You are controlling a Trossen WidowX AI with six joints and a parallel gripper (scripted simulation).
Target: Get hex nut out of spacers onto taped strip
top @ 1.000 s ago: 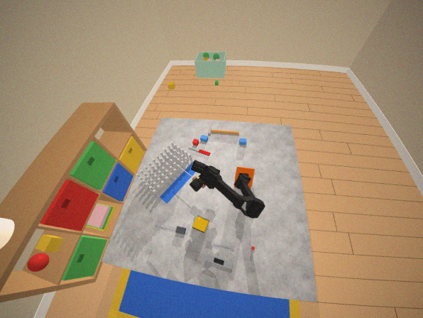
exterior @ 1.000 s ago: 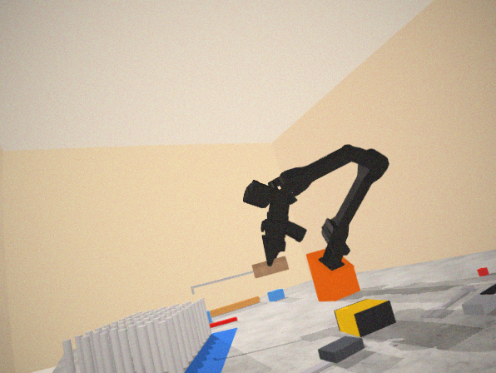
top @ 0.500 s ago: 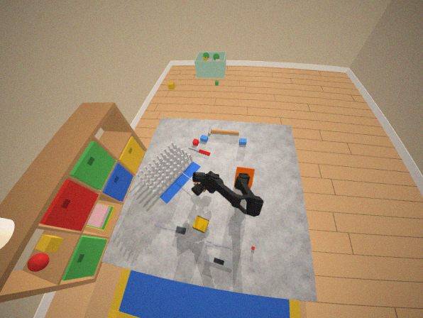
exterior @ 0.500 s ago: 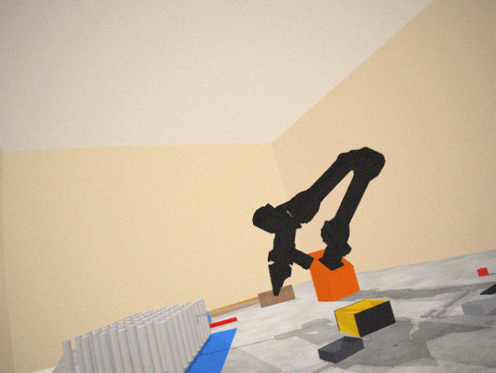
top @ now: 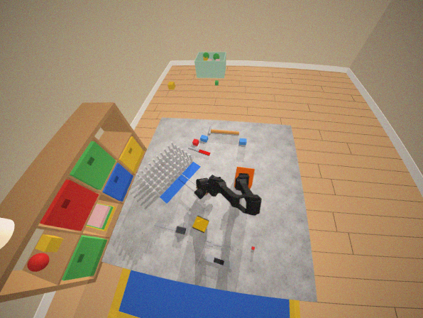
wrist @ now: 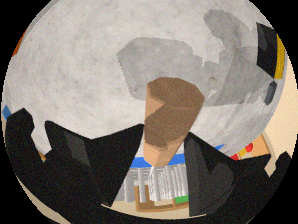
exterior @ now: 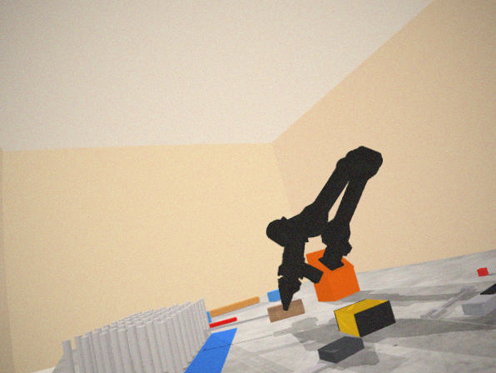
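The blue taped strip is 18 cm ahead of my gripper tip, 6 cm to the right of it and 4 cm below it. Round my gripper tip: wrench 34 cm to the left, 16 cm behind, 4 cm below; then hook tool 9 cm ahead, 5 cm to the right; then red bar 36 cm to the right, 9 cm ahead, 3 cm below.
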